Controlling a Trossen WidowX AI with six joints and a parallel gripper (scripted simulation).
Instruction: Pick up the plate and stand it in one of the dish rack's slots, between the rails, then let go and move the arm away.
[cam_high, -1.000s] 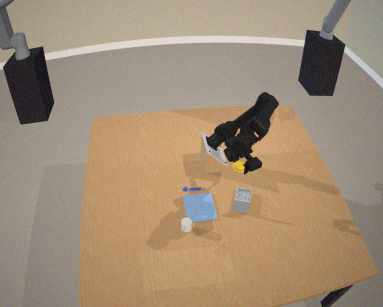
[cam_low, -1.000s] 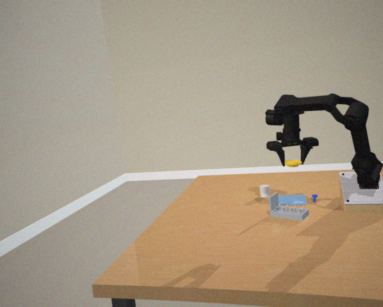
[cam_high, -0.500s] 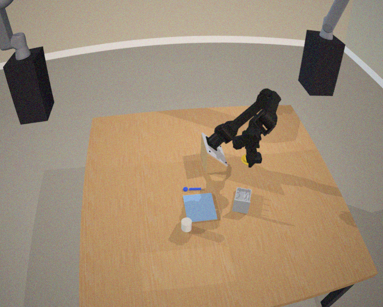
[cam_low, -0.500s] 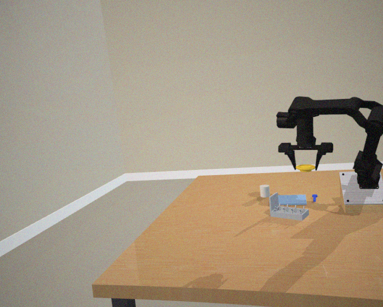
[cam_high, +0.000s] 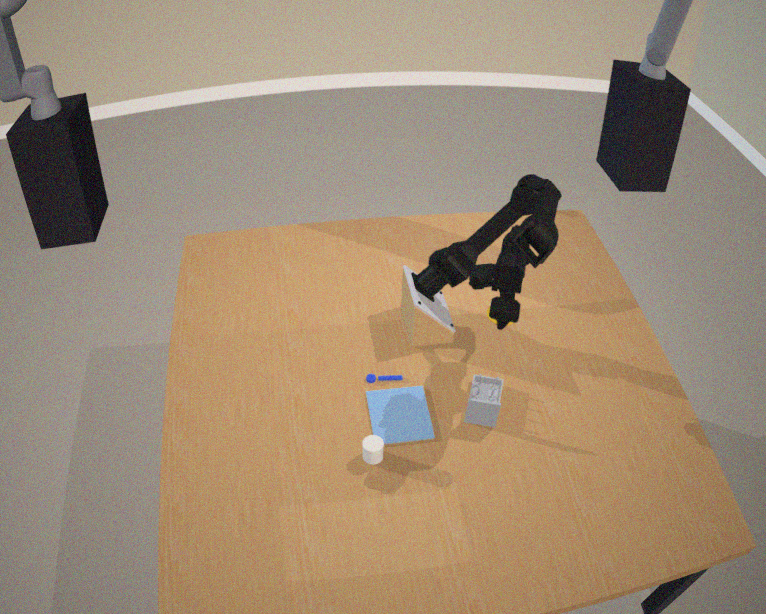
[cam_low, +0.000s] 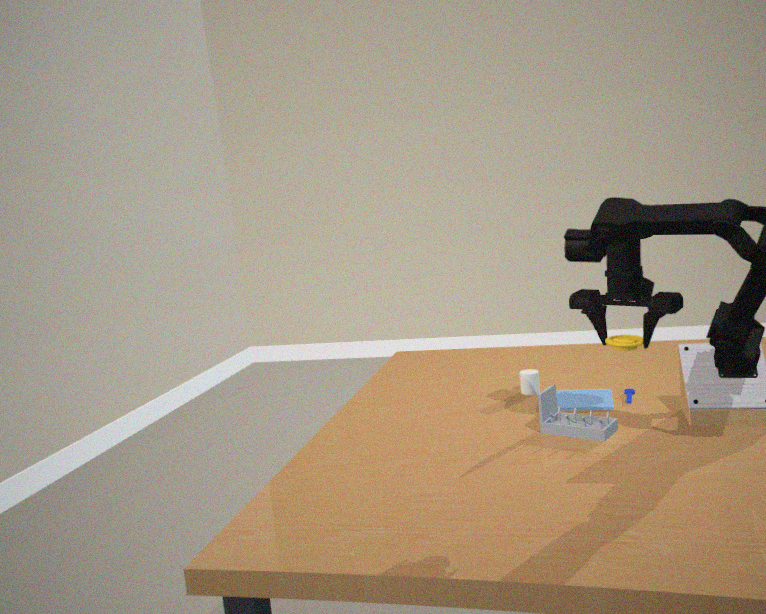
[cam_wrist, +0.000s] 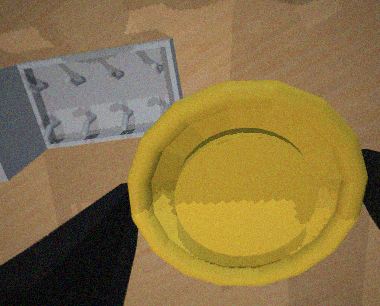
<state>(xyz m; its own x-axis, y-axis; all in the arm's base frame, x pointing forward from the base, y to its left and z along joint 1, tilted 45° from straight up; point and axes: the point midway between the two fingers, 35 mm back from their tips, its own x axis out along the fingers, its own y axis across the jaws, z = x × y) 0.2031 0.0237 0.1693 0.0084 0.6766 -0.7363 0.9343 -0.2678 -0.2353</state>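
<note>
Now: gripper tip 150 mm above the grey dish rack, 90 mm short of it and 40 mm to the left of it. Also, from my gripper tip: light blue mat 230 mm to the right, 170 mm below, 100 mm ahead; then blue spoon 260 mm to the right, 170 mm below, 10 mm behind; then yellow plate 10 mm above.
</note>
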